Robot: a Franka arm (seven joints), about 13 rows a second.
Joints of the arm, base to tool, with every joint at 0 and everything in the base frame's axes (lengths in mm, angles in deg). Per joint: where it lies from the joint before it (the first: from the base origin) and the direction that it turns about. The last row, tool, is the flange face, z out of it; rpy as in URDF.
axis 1: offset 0 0 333 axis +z
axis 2: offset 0 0 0 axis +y
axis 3: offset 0 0 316 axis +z
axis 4: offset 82.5 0 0 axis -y
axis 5: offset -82.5 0 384 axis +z
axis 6: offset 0 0 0 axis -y
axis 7: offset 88 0 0 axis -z
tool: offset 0 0 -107 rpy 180 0 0
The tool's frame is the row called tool.
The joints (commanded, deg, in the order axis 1, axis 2, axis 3, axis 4, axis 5, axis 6, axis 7), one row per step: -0.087 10.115 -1.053 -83.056 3.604 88.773 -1.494; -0.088 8.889 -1.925 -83.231 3.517 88.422 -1.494; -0.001 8.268 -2.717 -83.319 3.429 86.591 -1.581; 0.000 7.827 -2.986 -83.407 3.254 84.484 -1.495; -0.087 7.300 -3.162 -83.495 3.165 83.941 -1.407; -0.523 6.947 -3.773 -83.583 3.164 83.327 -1.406; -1.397 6.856 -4.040 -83.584 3.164 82.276 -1.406; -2.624 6.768 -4.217 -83.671 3.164 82.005 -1.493; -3.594 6.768 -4.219 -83.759 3.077 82.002 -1.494; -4.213 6.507 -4.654 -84.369 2.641 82.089 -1.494; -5.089 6.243 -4.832 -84.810 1.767 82.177 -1.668; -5.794 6.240 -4.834 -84.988 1.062 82.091 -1.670
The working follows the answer.
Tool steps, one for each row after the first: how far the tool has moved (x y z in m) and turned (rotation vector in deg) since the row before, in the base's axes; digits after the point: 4 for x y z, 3 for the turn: -0.0063 -0.0085 0.0110 -0.217 -0.698 -0.837; -0.0067 -0.0066 0.0032 -0.118 1.292 -0.507; -0.0064 -0.0025 0.0010 -0.110 1.762 -0.239; -0.0037 -0.0026 0.0039 -0.088 0.112 -0.321; -0.0035 -0.0101 0.0021 -0.033 0.347 -1.015; -0.0034 -0.0111 -0.0004 0.056 0.957 -1.090; -0.0023 -0.0138 -0.0001 0.026 0.263 -1.305; -0.0012 -0.0099 -0.0007 -0.075 0.101 -0.971; -0.0029 -0.0110 -0.0021 -0.424 0.324 -1.055; -0.0032 -0.0120 -0.0008 -0.820 0.220 -0.873; -0.0018 -0.0083 -0.0015 -0.647 0.382 -0.692
Tool pose at each row, in the base's axes (x y z in m, rotation vector in deg; rounded; the steps above come from the unrounded poses): 0.6043 -0.0042 0.5775 -176.356 -0.465 6.647; 0.5979 -0.0127 0.5885 -176.581 0.804 5.539; 0.5913 -0.0193 0.5917 -176.611 1.651 7.510; 0.5849 -0.0218 0.5927 -176.587 2.104 10.219; 0.5812 -0.0245 0.5966 -176.641 2.612 10.381; 0.5777 -0.0345 0.5987 -176.559 4.193 10.872; 0.5744 -0.0456 0.5983 -176.317 5.902 12.296; 0.5720 -0.0594 0.5982 -176.106 7.913 12.638; 0.5709 -0.0693 0.5975 -176.034 9.418 12.746; 0.5679 -0.0803 0.5953 -176.267 11.121 13.188; 0.5647 -0.0924 0.5945 -176.915 12.620 13.467; 0.5629 -0.1007 0.5930 -177.405 13.820 14.013

